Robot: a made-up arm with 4 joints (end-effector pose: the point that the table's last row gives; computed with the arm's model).
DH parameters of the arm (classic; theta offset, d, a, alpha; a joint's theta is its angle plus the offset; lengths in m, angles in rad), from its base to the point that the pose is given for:
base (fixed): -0.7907 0 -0.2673 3.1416
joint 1: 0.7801 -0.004 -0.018 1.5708
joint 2: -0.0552 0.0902 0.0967 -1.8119
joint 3: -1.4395 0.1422 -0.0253 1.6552
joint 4: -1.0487 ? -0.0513 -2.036
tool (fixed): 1.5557 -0.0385 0 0
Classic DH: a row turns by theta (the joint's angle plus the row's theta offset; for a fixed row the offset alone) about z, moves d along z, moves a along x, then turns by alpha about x.
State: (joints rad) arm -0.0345 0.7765 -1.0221 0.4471
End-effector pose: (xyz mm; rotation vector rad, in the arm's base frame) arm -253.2 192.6 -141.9 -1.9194 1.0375 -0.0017
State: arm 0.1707 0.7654 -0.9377 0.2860
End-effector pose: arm -251.6 219.7 -141.2 -1.6308 1.3528 -0.1692
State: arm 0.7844 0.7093 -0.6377 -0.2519
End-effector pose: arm -181.5 278.4 -138.8 -0.5011 1.9873 -0.8549
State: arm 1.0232 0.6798 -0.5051 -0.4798
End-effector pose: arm -137.7 272.1 -140.1 0.0132 2.0737 -1.1886
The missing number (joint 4, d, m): 0.0755
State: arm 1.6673 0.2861 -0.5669 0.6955
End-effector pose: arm -193.4 241.7 -93.8 0.3950 -3.0618 0.3363
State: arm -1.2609 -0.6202 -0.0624 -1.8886
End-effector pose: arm -75.3 228.9 -134.5 -0.3527 -0.0735 -0.6200
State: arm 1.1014 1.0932 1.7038 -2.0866
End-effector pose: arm -36.6 118.0 -215.9 -0.6701 -0.7901 1.4845
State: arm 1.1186 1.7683 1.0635 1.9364
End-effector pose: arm -27.8 111.6 -19.0 -0.5823 1.0233 1.9195
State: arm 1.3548 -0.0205 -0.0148 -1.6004
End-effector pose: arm -172.2 132.5 -182.3 -0.5745 -1.0713 2.7793
